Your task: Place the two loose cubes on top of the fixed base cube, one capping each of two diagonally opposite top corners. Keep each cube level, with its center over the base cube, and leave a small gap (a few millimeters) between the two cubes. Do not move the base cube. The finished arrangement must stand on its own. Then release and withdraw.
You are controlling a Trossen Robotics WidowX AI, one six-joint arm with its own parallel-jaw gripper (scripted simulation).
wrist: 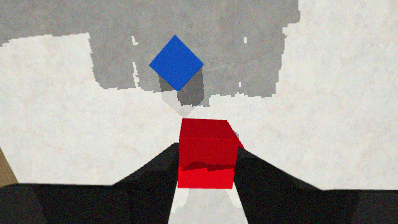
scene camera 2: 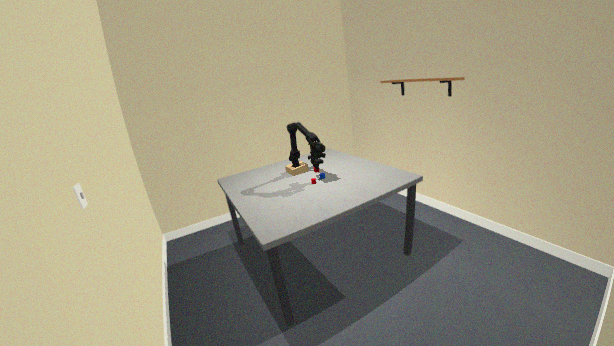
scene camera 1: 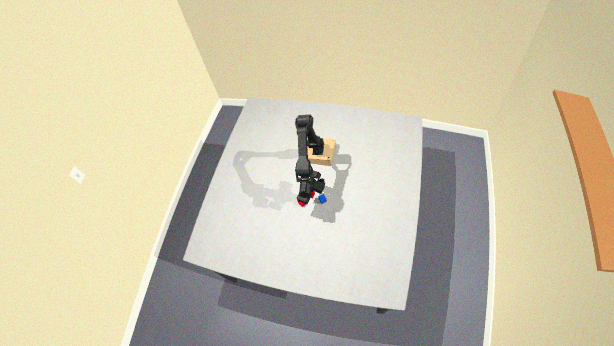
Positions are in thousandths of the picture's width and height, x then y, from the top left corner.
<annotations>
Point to a blue cube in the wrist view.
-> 443,283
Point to a red cube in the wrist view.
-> At 524,663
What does my gripper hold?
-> A red cube.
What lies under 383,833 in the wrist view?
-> My gripper.
</annotations>
